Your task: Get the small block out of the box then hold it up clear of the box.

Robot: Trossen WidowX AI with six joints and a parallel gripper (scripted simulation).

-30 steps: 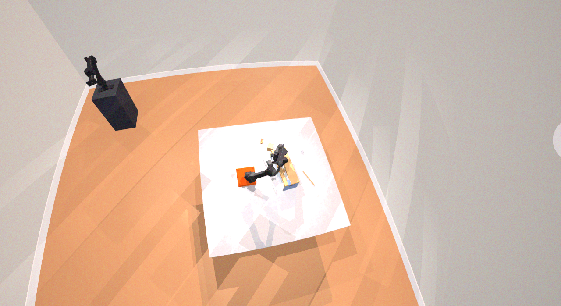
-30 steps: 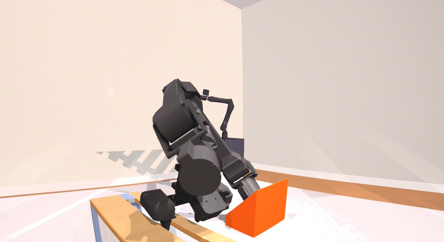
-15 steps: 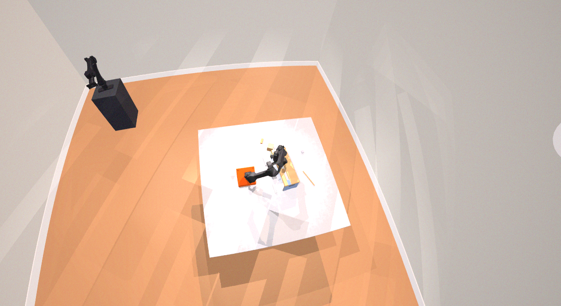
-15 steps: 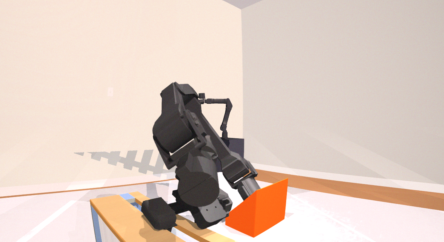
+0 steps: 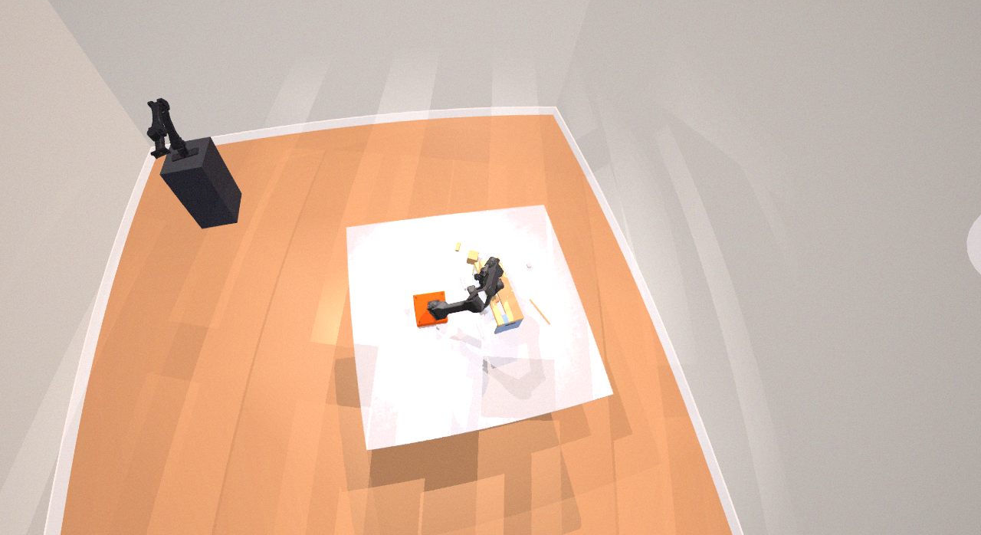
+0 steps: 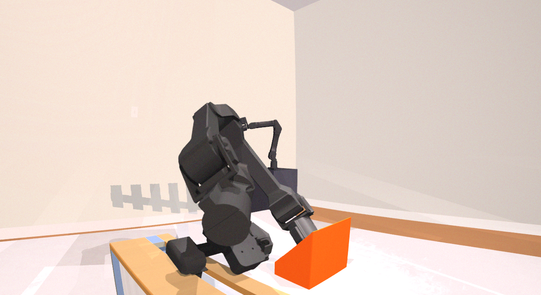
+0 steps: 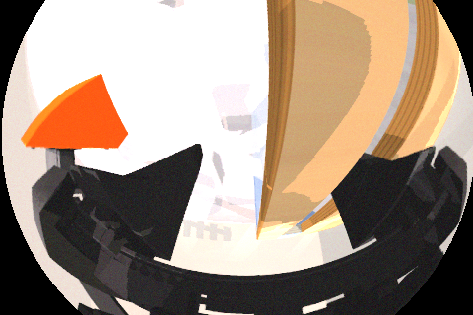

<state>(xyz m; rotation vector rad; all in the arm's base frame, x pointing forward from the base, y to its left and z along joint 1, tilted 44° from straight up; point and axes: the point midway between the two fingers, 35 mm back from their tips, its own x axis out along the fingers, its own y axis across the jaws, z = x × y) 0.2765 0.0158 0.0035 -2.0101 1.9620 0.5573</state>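
Right now my gripper tip is 5 cm short of the tan block and 2 cm to the left of it. The rest, counted from my gripper tip: clear-fronted box 3 cm ahead, 1 cm to the left, 2 cm below; then thin orange stick 30 cm ahead, 11 cm to the right, 8 cm below.
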